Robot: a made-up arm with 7 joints. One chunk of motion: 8 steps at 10 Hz.
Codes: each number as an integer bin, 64 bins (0 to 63) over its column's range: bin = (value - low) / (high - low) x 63, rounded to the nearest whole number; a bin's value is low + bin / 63 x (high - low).
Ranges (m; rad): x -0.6..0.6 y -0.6..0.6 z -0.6..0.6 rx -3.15..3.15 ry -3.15..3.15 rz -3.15..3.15
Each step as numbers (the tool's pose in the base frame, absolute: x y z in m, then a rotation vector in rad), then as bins.
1 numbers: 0.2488 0.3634 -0.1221 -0.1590 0.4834 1.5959
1 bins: 45 51 25 30 36 47
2 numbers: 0.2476 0.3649 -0.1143 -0.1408 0.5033 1.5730
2 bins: 44 51 25 30 37 47
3 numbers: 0.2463 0.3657 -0.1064 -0.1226 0.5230 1.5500
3 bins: 44 51 26 30 37 47
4 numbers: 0.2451 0.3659 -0.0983 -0.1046 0.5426 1.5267
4 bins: 44 51 26 30 37 47
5 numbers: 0.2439 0.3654 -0.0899 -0.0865 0.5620 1.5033
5 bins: 44 51 27 31 37 47
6 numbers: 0.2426 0.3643 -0.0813 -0.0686 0.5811 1.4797
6 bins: 44 51 27 31 37 46
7 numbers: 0.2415 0.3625 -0.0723 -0.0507 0.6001 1.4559
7 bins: 44 51 28 31 38 46
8 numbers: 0.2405 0.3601 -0.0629 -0.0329 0.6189 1.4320
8 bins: 44 50 28 31 38 46
